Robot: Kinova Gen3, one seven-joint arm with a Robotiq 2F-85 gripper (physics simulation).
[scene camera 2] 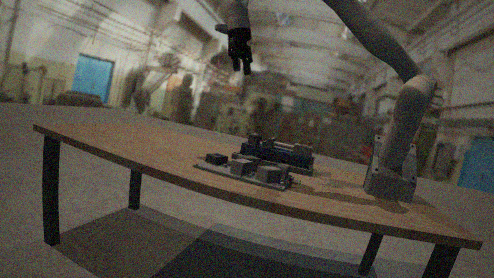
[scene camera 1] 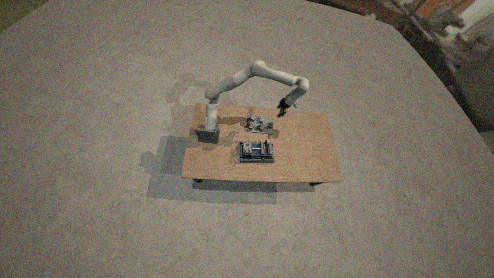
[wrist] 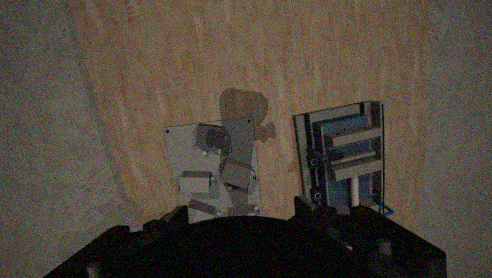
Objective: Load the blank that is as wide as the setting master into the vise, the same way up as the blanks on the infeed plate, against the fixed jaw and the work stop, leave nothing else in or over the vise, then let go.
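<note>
My gripper is open and empty, high above the table and apart from everything on it. The vise stands right of the infeed plate in the wrist view. Its two pale jaws are apart; a thin light strip between them is too dim to identify. The infeed plate carries several blanks, including a dark one, a light one and a turned grey one. I cannot tell which thing is the setting master.
Everything stands on the wooden table. The arm's base is at one end. Small round pins rise from the infeed plate. Blue handles or tubes stick out from the vise's near end. The gripper's shadow falls over the infeed plate's far right part.
</note>
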